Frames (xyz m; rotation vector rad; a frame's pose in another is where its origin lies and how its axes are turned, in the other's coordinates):
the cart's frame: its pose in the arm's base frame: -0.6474 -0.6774 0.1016 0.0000 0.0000 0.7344
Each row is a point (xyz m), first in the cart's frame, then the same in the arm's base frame.
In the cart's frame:
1: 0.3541 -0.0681 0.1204
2: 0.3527 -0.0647 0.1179
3: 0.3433 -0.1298 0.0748
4: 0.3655 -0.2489 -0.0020
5: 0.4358 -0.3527 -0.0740
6: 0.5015 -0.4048 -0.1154
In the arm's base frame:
1: -0.3389 -0.4906 0.2220
2: -0.3423 -0.4891 0.2195
3: -0.3056 -0.5437 0.1764
4: -0.2093 -0.6172 0.0996
5: -0.0876 -0.6471 0.0276
6: -0.0039 -0.6418 -0.0138

